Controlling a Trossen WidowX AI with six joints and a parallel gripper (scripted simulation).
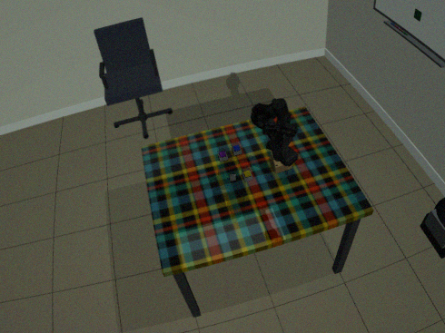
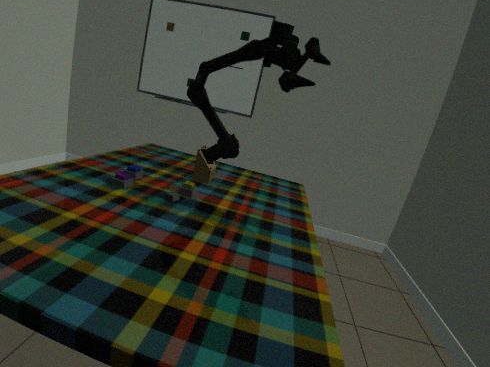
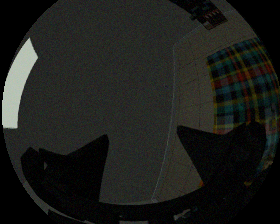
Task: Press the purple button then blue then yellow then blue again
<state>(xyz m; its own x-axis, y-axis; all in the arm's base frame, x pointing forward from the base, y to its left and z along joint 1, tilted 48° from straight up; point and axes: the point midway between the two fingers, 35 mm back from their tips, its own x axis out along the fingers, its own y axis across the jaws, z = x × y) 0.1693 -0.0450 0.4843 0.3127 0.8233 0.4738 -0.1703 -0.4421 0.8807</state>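
Now: gripper tip 50 cm to the left of the purple button, 44 cm above it and 19 cm short of it. Round my gripper tip: yellow button: 44 cm below, 32 cm to the right, 8 cm ahead; small grey block: 46 cm below, 33 cm to the right, 16 cm ahead; blue button: 53 cm to the right, 44 cm below, 10 cm ahead.
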